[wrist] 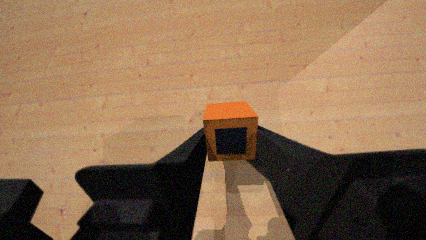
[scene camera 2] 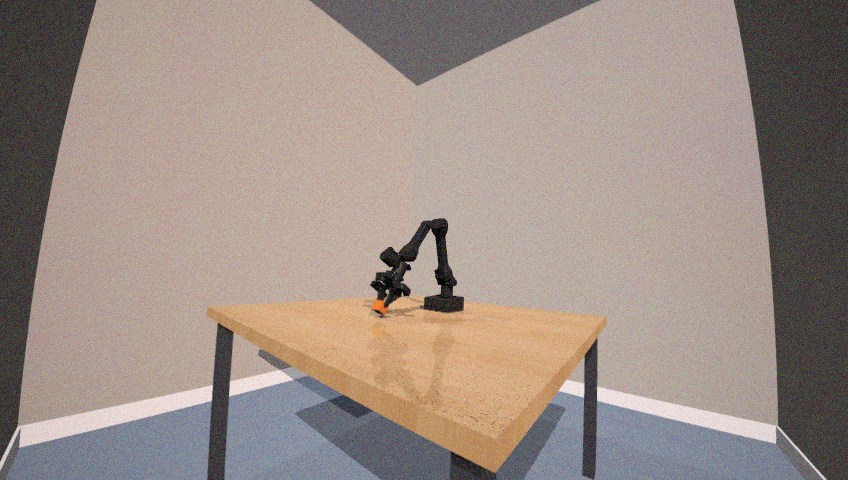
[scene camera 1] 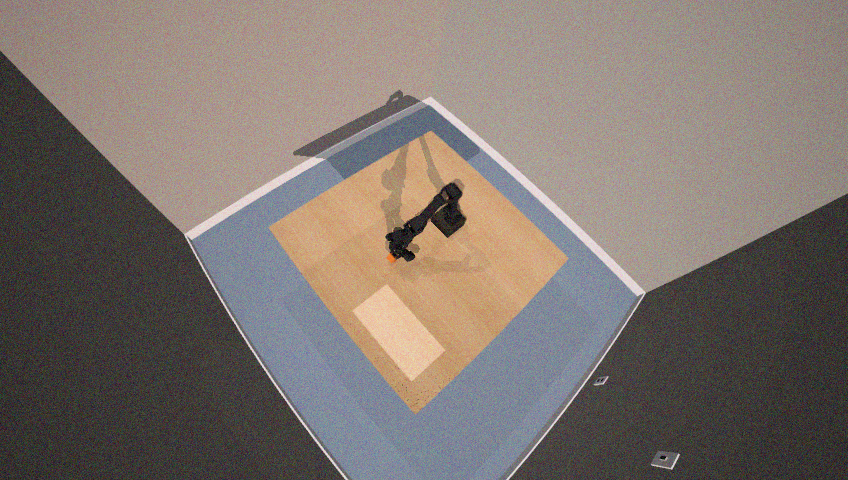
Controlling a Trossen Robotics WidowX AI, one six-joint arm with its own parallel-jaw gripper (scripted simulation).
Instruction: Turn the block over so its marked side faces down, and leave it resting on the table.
The gripper [scene camera 2: 380,306] holds an orange block.
